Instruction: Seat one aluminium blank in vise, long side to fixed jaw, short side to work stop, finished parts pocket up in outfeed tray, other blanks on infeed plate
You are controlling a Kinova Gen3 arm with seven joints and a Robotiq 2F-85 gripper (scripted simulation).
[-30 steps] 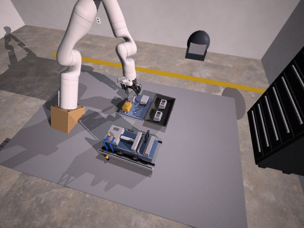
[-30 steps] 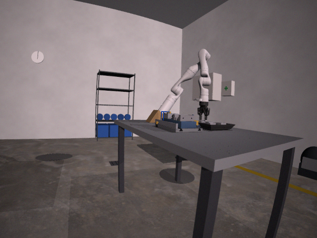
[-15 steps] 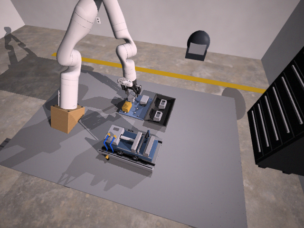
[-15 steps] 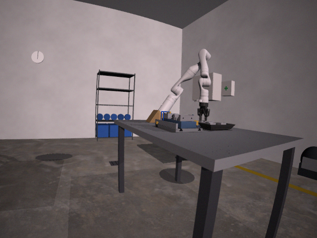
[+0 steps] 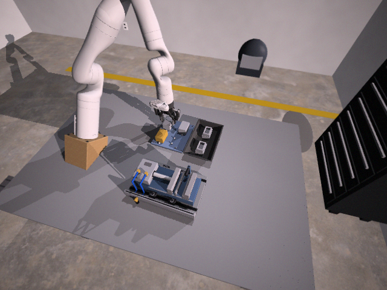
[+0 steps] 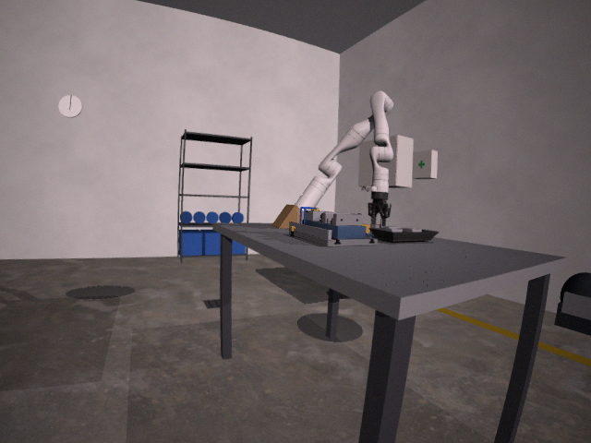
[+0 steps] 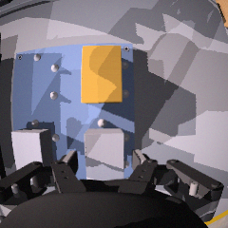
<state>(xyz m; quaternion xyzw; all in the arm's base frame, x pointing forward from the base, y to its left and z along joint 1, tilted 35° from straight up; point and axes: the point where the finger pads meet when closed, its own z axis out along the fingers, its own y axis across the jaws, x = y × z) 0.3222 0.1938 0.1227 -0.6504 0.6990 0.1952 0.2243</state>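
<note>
Now: hand 9 cm to the left of the brass blank and 2 cm above it. The rest, counted from my hand: vise rail (12 cm ahead, 43 cm to the right, 1 cm below); hose block (3 cm ahead, 33 cm to the right, 3 cm above); vise (12 cm ahead, 33 cm to the right, 1 cm below).
</note>
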